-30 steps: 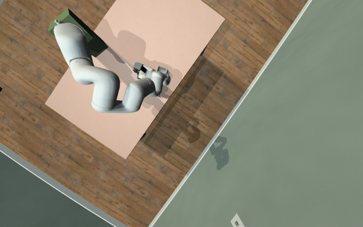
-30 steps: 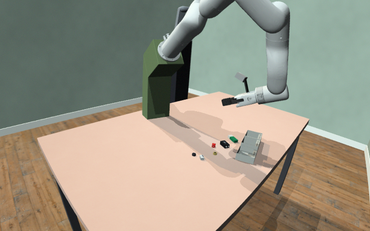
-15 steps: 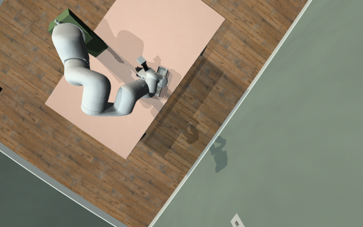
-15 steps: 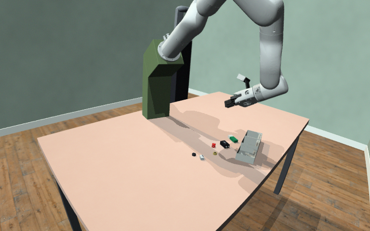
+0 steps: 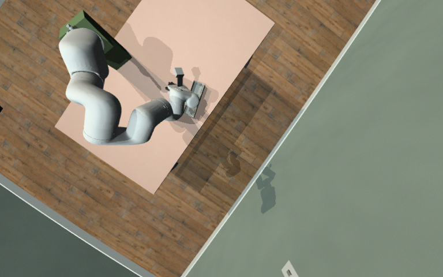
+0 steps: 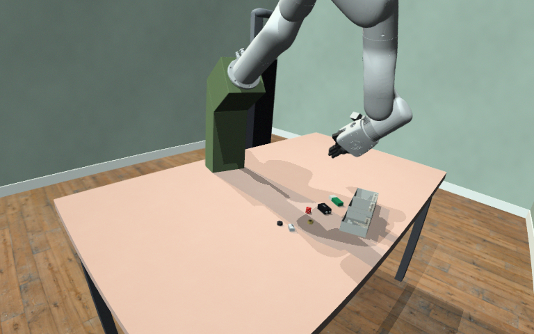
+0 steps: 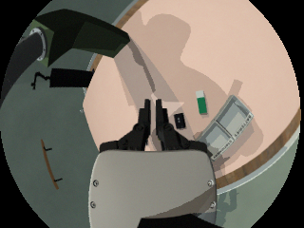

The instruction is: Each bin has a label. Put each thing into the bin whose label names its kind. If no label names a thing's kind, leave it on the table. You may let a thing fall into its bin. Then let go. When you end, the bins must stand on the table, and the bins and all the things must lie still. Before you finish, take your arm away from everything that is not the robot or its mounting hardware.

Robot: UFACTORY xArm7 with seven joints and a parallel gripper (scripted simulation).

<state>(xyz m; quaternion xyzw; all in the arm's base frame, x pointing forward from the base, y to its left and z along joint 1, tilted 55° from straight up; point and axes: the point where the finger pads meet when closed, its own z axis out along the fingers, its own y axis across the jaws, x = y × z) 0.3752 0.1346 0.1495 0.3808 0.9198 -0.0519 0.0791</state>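
Now: hand 120 mm short of the three-part bin, 30 mm to the right of it and 180 mm above it. Round my hand: black block: 30 mm ahead, 40 mm to the right, 190 mm below; then green thing: 50 mm to the left, 190 mm below; then red die: 10 mm behind, 90 mm to the right, 190 mm below.
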